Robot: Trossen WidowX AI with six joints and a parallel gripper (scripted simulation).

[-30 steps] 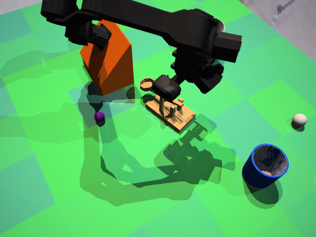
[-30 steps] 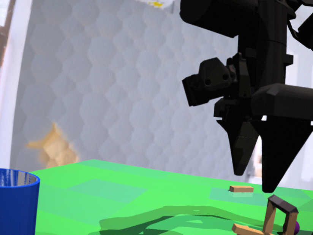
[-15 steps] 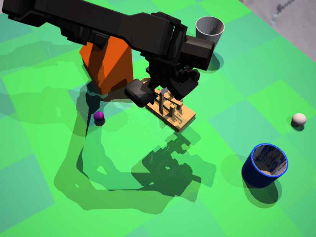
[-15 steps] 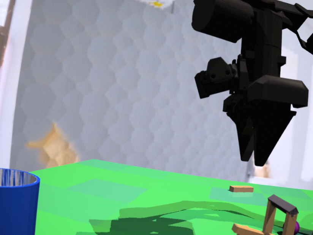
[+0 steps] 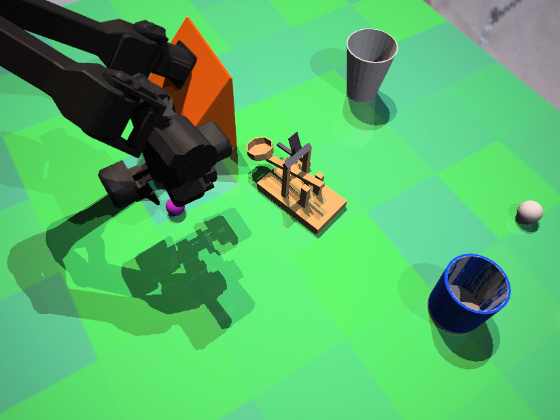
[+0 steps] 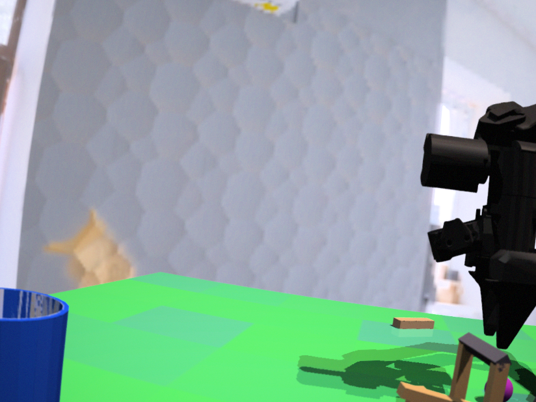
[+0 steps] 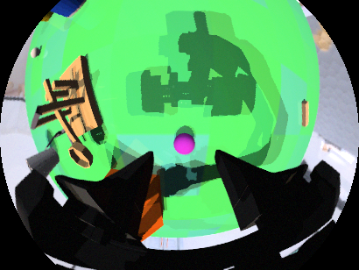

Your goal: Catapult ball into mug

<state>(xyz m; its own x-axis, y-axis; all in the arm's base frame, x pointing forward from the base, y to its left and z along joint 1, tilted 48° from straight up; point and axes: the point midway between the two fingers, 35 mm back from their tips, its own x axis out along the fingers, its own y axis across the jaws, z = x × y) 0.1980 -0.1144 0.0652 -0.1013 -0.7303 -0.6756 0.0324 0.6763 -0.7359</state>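
Right now my gripper tip is 2 cm past the purple ball and 5 cm above it. From my gripper tip the other things lie so: wooden catapult: 4 cm ahead, 20 cm to the left, 2 cm below; then grey cup: 6 cm behind, 45 cm to the left, 4 cm below; then small wooden block: 5 cm ahead, 37 cm to the right, 6 cm below.
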